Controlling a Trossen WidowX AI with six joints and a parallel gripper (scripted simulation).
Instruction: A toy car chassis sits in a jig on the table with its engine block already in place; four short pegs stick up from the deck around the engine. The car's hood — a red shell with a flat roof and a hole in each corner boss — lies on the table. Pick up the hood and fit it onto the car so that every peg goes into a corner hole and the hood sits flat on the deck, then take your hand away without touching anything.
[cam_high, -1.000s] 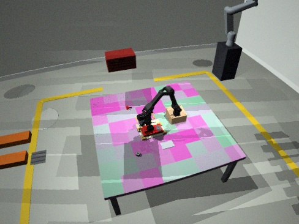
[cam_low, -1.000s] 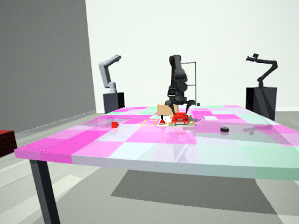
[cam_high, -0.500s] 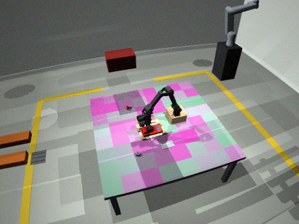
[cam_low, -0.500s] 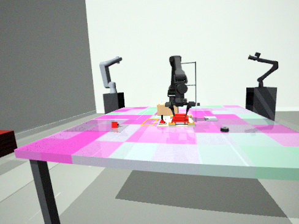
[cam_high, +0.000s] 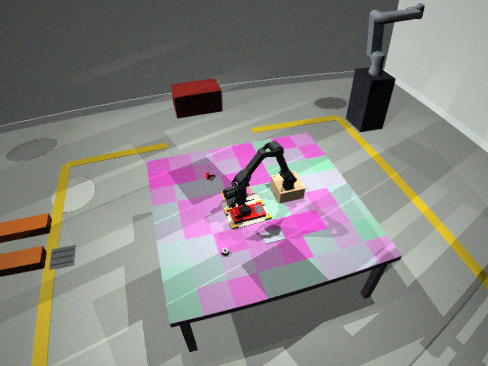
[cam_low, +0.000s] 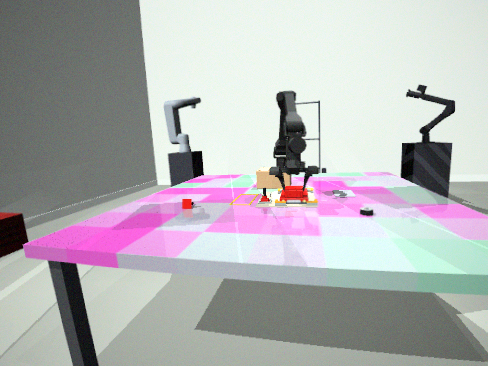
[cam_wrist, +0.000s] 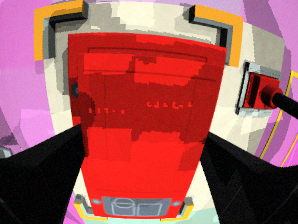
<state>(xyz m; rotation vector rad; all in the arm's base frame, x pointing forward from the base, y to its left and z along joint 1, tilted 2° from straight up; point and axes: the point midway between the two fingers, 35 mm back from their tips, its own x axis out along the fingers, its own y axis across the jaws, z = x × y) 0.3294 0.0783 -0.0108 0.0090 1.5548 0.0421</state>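
My gripper tip is now 10 mm below the red hood. From my gripper tip the other things lie so: white plate: 130 mm behind, 210 mm to the left, 40 mm below; then dark ring: 160 mm ahead, 240 mm to the left, 30 mm below.
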